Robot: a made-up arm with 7 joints.
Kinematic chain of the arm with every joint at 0, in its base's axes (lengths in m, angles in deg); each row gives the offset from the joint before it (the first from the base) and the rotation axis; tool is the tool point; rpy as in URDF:
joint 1: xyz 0 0 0.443 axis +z
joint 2: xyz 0 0 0 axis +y
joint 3: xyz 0 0 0.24 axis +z
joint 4: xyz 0.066 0 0 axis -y
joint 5: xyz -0.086 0 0.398 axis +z
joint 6: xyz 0 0 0 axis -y
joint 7: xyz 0.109 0 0 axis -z
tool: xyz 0 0 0 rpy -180 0 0
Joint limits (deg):
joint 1: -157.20..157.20
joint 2: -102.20..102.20
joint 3: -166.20..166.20
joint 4: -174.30..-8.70
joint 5: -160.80..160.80
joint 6: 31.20..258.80
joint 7: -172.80..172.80
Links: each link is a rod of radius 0.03 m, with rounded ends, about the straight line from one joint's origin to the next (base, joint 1, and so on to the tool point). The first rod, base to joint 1, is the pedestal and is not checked.
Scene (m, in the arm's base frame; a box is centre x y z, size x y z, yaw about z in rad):
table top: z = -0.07
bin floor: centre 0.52 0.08 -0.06 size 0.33 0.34 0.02 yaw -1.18
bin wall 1: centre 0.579 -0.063 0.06 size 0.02 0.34 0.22 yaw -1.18
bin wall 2: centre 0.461 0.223 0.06 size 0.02 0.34 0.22 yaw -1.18
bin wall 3: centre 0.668 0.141 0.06 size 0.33 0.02 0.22 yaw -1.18
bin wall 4: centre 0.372 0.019 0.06 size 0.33 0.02 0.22 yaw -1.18
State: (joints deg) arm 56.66 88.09 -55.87 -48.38 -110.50 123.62 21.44
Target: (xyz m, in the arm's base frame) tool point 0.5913 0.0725 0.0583
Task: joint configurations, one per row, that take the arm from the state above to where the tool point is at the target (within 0.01 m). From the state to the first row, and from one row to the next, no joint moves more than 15 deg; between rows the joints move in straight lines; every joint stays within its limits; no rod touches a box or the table.
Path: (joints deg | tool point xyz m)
1: 56.05 79.23 -59.30 -55.11 -120.28 127.27 13.70 | 0.6208 0.3068 0.2822
2: 55.44 70.37 -62.72 -61.84 -130.07 130.92 5.96 | 0.6424 0.2394 0.3627
3: 57.97 74.24 -68.11 -73.74 -125.43 137.91 13.70 | 0.6233 0.1551 0.3133
4: 60.51 78.11 -73.50 -85.64 -120.79 144.90 21.44 | 0.5913 0.0725 0.2909
5: 51.74 88.75 -64.91 -72.89 -116.26 134.34 21.44 | 0.6067 0.0767 0.1762
6: 42.97 99.39 -56.32 -60.14 -111.73 123.78 21.44 | 0.5913 0.0725 0.0583

